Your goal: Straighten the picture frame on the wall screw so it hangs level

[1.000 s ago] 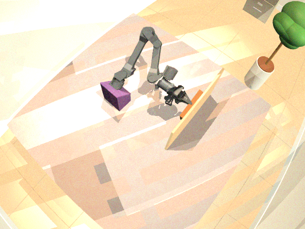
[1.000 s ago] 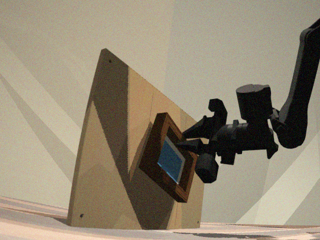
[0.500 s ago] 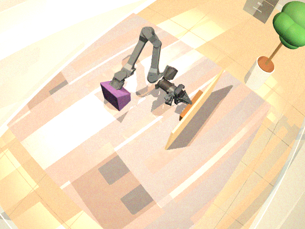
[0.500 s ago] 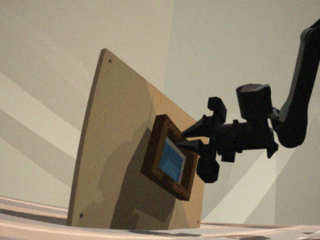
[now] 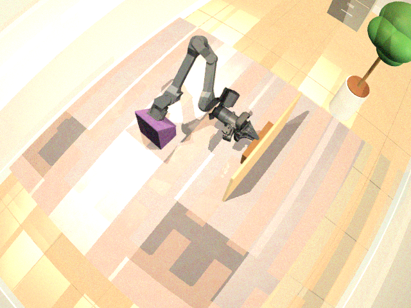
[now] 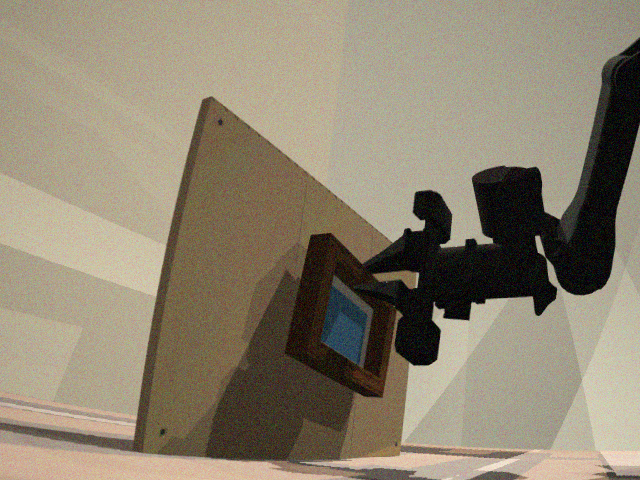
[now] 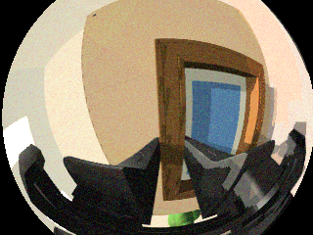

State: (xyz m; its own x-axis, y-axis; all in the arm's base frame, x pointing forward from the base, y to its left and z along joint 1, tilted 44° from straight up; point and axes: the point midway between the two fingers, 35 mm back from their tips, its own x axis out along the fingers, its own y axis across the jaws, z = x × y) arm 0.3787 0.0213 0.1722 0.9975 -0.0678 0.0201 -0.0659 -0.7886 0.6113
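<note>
My gripper tip is now 50 mm above the picture frame, 10 mm to the right of it and 10 mm short of it. The rest, counted from my gripper tip: wall panel 60 mm below, 20 mm to the left, 20 mm ahead.
</note>
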